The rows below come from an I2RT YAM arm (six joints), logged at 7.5 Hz.
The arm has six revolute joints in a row. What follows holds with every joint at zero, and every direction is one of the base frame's. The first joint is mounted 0.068 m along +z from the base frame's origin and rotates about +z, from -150 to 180 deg. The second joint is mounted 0.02 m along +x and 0.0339 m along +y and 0.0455 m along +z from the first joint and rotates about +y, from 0 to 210 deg. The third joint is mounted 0.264 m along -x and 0.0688 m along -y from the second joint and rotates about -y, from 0 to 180 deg. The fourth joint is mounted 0.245 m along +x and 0.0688 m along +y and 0.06 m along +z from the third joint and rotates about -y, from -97 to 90 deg. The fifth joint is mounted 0.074 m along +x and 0.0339 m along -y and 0.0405 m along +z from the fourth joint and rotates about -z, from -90 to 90 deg. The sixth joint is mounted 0.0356 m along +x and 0.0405 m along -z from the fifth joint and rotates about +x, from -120 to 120 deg. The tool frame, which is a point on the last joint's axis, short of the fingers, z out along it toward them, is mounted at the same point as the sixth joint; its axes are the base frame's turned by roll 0, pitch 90 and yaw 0 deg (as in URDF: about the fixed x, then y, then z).
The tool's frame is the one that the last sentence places.
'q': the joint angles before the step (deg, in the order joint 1, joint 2, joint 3, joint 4, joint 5, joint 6). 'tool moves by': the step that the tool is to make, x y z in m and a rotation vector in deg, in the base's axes. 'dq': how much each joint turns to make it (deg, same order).
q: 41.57, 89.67, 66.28, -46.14, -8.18, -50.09
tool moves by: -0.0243, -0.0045, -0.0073, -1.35, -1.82, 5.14
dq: 2.72, -4.24, -5.71, 1.48, 1.24, -3.07
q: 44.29, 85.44, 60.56, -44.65, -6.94, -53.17
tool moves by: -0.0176, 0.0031, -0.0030, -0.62, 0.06, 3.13
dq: 3.07, -1.86, -2.29, -0.09, 0.34, -0.19
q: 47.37, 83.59, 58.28, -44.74, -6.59, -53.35
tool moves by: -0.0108, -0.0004, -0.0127, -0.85, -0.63, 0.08
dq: 1.85, -0.98, -3.78, 2.72, 1.58, 1.32
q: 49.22, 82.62, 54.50, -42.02, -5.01, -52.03
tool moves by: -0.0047, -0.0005, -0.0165, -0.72, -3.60, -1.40
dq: 1.23, -0.35, -4.47, 5.97, 3.94, 1.32
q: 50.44, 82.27, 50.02, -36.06, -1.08, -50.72
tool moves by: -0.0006, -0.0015, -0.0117, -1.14, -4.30, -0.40
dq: 0.44, 0.00, -3.17, 5.03, 4.06, -0.78
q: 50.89, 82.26, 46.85, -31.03, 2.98, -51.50
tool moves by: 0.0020, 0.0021, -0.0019, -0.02, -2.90, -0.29
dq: 0.26, 0.26, -0.63, 2.73, 2.29, -0.44
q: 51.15, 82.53, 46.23, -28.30, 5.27, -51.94
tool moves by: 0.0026, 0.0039, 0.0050, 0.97, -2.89, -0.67
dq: 0.34, -0.17, 0.52, 1.86, 1.93, 0.16
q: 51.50, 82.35, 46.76, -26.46, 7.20, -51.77
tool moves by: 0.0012, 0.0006, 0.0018, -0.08, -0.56, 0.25
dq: -0.08, 0.01, 0.37, 0.00, 0.27, -0.53
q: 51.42, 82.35, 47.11, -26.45, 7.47, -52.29
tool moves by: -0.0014, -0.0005, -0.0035, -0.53, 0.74, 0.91
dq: 0.09, 0.27, -0.44, -0.09, -0.61, -0.62
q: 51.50, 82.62, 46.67, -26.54, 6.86, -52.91
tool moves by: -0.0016, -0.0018, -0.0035, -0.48, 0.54, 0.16
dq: 0.00, -0.01, -0.71, 0.00, -0.18, -0.08
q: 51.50, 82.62, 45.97, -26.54, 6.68, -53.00
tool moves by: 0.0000, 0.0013, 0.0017, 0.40, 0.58, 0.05
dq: 0.09, 0.09, 0.52, -0.52, -0.61, 0.36
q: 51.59, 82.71, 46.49, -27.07, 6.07, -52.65
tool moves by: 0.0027, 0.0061, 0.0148, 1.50, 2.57, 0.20
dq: 0.00, 0.34, 4.02, -4.20, -2.73, 1.13
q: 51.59, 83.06, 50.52, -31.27, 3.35, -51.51
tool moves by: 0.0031, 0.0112, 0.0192, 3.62, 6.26, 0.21
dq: 0.10, 1.48, 6.07, -5.64, -6.50, 3.00
